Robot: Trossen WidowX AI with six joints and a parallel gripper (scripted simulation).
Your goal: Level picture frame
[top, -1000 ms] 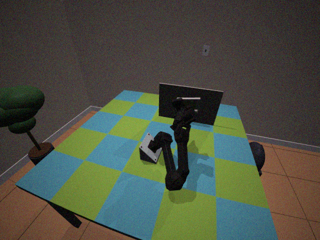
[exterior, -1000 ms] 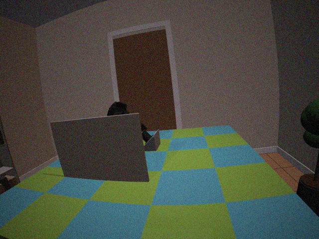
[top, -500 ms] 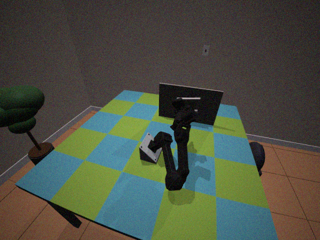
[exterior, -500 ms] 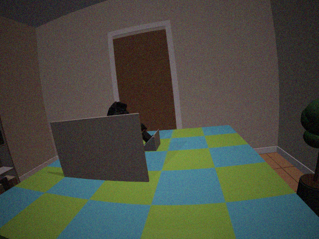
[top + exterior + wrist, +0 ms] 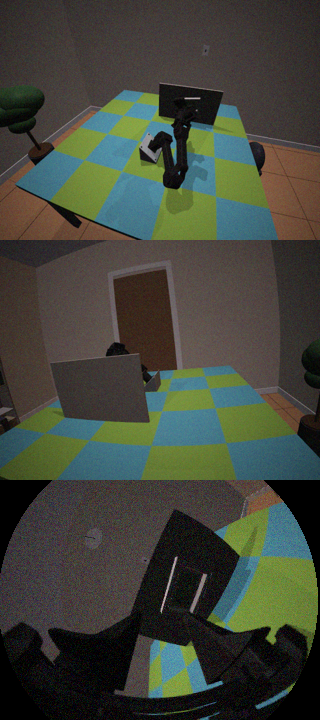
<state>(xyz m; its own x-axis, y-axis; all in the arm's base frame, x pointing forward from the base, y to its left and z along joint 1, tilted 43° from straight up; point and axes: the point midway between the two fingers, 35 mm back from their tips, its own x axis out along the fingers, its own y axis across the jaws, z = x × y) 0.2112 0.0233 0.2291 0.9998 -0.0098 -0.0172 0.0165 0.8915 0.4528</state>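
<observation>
My gripper tip is 170 mm short of the picture frame, 20 mm to the left of it and 90 mm above it.
</observation>
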